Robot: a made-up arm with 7 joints.
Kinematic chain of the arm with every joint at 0, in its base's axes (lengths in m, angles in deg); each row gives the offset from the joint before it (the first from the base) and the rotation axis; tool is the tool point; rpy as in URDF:
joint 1: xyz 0.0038 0.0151 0.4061 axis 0 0.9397 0.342
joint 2: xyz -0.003 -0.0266 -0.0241 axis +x
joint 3: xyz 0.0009 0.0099 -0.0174 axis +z
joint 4: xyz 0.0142 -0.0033 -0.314 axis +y
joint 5: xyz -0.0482 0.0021 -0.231 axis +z
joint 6: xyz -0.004 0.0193 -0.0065 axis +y
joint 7: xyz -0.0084 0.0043 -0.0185 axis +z
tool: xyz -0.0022 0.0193 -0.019 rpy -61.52 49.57 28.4
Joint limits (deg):
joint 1: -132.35..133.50
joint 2: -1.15..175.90
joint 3: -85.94..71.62
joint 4: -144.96..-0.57
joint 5: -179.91..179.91
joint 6: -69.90..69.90
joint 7: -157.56..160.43
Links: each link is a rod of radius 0.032 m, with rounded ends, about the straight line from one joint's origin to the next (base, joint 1, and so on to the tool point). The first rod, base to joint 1, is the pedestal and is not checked.
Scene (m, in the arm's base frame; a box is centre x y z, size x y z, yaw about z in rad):
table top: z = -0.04
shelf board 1: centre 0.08 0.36 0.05 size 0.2 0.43 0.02 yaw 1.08
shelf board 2: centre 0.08 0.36 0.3 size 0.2 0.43 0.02 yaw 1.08
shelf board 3: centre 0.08 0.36 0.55 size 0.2 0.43 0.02 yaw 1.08
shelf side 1: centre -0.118 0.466 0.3 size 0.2 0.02 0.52 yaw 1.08
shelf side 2: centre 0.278 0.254 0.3 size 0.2 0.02 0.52 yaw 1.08
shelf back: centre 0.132 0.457 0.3 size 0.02 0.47 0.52 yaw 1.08
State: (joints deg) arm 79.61 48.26 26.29 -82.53 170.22 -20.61 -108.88
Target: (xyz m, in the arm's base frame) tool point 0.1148 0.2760 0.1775
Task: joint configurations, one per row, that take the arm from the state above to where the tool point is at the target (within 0.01 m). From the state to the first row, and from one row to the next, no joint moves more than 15 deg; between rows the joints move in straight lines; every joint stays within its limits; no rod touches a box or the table.
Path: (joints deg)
1: 72.32 35.91 24.89 -93.75 172.64 -18.25 -107.17
2: 65.02 23.56 23.49 -104.97 175.06 -15.90 -105.46
3: 57.73 11.20 22.09 -116.19 177.49 -13.54 -103.75
4: 50.44 -1.15 20.69 -127.41 179.91 -11.18 -102.03
5: 47.09 12.78 19.70 -125.86 178.14 -11.95 -103.79
6: 43.74 26.70 18.70 -124.31 176.37 -12.72 -105.54
7: 40.38 40.63 17.71 -122.77 174.60 -13.50 -107.29
8: 37.03 54.55 16.72 -121.22 172.83 -14.27 -109.05

